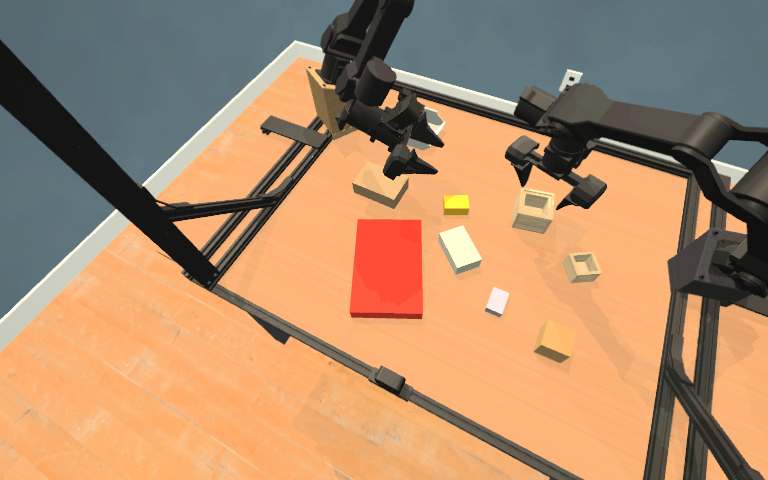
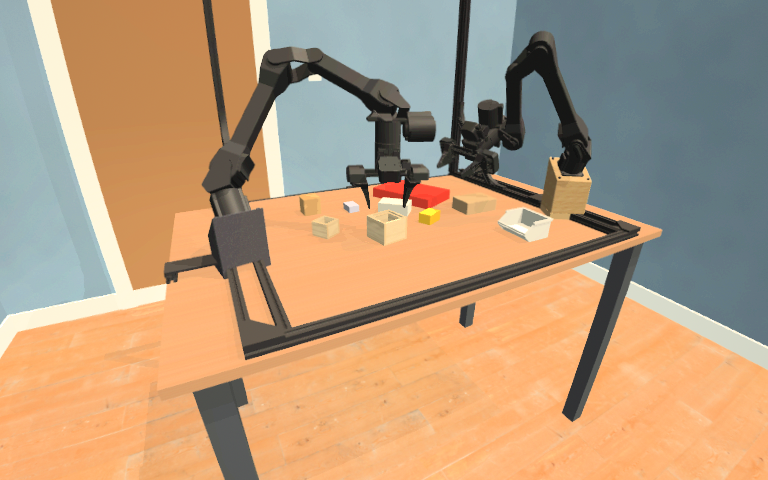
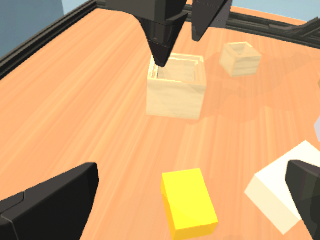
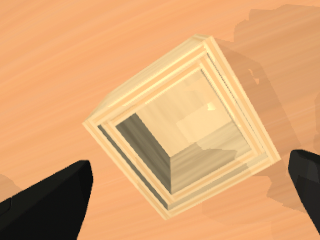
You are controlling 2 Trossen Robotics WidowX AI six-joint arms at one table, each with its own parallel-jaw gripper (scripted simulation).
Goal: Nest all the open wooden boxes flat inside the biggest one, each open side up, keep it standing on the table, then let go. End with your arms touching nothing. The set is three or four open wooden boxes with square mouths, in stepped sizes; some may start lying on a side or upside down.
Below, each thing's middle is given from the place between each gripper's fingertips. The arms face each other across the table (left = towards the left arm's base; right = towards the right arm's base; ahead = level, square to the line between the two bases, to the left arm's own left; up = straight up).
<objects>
The smallest wooden box [image 1: 580,267] lies 140 mm to the right of my right hand [image 1: 539,197], 100 mm below it and 70 mm behind it. Round my right hand: orange-tan block [image 1: 554,341] (250 mm behind, 140 mm to the right, 90 mm below); cream block [image 1: 462,255] (170 mm behind, 100 mm below, 90 mm to the left); biggest wooden box [image 2: 390,232] (100 mm below).
Right now the cream block is 14 cm to the right of my left hand, 14 cm below it and 9 cm behind it. Round my left hand: white bin [image 2: 514,220]: 17 cm ahead, 13 cm below, 11 cm to the left; then red slab [image 1: 387,276]: 21 cm behind, 14 cm below, 4 cm to the right; then biggest wooden box: 24 cm to the right, 14 cm below, 7 cm ahead.
</objects>
